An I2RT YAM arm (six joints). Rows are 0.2 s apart.
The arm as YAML. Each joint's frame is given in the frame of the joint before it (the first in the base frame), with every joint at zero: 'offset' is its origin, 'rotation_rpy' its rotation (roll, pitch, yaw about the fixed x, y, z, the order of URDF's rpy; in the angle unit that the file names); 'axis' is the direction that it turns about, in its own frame. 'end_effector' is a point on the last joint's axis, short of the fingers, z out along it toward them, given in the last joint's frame.
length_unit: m
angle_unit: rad
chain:
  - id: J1
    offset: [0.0, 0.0, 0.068]
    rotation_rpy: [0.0, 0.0, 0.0]
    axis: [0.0, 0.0, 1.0]
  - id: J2
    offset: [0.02, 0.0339, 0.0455]
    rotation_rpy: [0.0, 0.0, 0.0]
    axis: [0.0, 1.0, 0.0]
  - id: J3
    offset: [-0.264, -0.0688, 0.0]
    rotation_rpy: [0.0, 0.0, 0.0]
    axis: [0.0, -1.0, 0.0]
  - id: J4
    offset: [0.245, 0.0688, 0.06]
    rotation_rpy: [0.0, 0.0, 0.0]
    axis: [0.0, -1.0, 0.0]
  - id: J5
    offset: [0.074, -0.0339, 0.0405]
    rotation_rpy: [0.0, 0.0, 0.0]
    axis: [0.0, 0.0, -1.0]
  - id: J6
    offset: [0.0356, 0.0, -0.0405]
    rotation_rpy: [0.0, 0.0, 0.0]
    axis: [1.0, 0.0, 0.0]
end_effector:
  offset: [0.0, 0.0, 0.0]
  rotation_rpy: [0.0, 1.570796, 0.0]
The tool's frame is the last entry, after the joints.
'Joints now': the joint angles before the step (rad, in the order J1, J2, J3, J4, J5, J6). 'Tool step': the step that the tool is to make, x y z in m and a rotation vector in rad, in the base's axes. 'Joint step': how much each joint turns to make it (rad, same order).
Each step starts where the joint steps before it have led.
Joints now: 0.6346 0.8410 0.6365 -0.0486 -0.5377 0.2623
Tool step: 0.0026 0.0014 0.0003 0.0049 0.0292 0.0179
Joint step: -0.0065 0.0181 0.0110 -0.0048 -0.0290 0.0167
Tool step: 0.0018 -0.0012 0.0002 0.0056 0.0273 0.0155
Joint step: -0.0153 0.0072 0.0069 -0.0111 -0.0351 0.0137
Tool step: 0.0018 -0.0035 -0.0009 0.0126 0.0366 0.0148
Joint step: -0.0265 0.0010 -0.0005 -0.0083 -0.0483 0.0227
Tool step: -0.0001 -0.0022 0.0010 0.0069 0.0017 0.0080
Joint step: -0.0120 -0.0057 0.0005 -0.0032 -0.0210 0.0010
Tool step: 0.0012 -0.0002 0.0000 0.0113 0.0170 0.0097
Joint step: -0.0071 0.0054 0.0002 0.0078 -0.0213 0.0171
